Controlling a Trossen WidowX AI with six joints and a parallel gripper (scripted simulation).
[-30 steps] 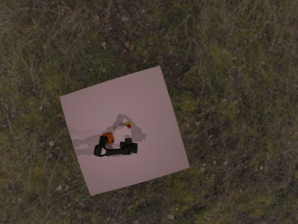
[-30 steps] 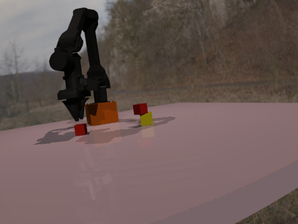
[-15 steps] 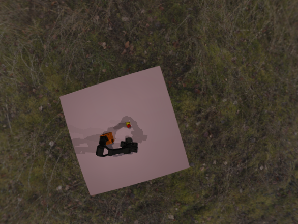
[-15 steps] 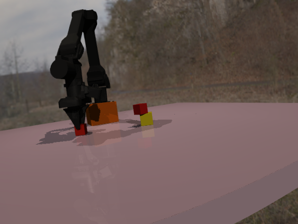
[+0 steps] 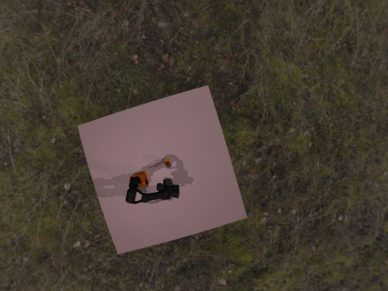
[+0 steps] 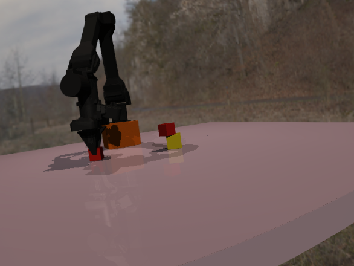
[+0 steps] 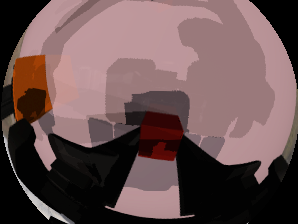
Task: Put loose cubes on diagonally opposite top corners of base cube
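My gripper tip is 19 cm to the right of the red cube, 8 cm short of it and 4 cm below it. Round my gripper tip: yellow cube 21 cm to the left, 8 cm ahead.
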